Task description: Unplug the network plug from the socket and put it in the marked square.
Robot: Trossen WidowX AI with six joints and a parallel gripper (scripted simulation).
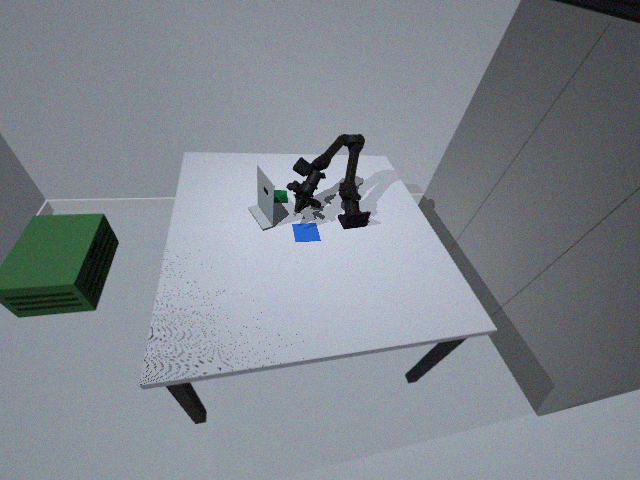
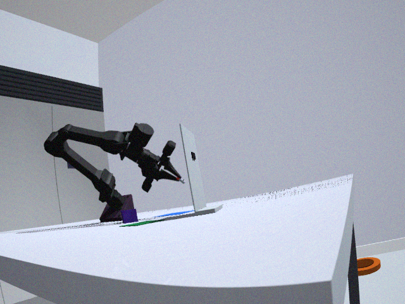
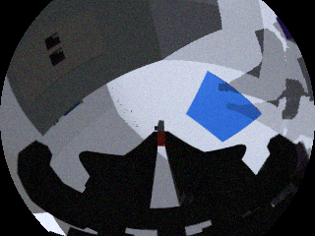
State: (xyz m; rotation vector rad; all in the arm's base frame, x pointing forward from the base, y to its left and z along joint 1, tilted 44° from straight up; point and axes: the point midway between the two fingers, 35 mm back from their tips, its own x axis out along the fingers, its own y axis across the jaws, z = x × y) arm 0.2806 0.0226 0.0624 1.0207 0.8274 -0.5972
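Now: gripper tip 120 mm above the blue marked square, 50 mm past it and 20 mm to the right of it. The rest, counted from my gripper tip: grey panel (120 mm to the right, 120 mm ahead, 10 mm below); then network plug (right at my gripper tip).
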